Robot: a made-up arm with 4 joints.
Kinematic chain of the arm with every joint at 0, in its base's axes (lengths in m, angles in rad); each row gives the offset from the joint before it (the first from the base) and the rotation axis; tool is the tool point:
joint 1: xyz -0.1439 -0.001 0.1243 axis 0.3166 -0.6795 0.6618
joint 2: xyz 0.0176 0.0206 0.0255 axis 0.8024 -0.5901 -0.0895
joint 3: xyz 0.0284 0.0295 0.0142 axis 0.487 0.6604 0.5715
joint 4: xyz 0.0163 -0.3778 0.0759 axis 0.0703 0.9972 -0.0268
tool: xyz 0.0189 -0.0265 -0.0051
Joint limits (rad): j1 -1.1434..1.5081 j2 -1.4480..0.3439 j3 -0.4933..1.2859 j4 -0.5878..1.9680
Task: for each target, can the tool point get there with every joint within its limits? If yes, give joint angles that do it. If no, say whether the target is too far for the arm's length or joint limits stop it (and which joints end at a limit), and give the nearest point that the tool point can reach.
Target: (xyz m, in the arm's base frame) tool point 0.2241 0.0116 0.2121
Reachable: yes | joints 1.2329 -0.1208 0.9415 0.9706
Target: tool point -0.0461 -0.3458 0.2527
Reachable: yes | joints 0.0090 -0.1221 0.0291 0.3258
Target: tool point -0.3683 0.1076 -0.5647
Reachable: no: too far | nearest point -0.1720 -0.2848 -0.1373 | short by 0.613 m
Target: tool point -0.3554 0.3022 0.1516
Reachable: no: joint limits stop it (at a limit: joint 1, joint 2, joint 3) | nearest point 0.1120 0.2498 0.2784 | short by 0.487 m
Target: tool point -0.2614 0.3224 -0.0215
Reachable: no: joint limits stop it (at a limit: joint 1, joint 2, joint 3) | nearest point 0.1153 0.2457 0.2701 | short by 0.482 m
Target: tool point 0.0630 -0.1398 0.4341
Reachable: yes | joints 1.3083 -1.1636 0.4534 0.6911
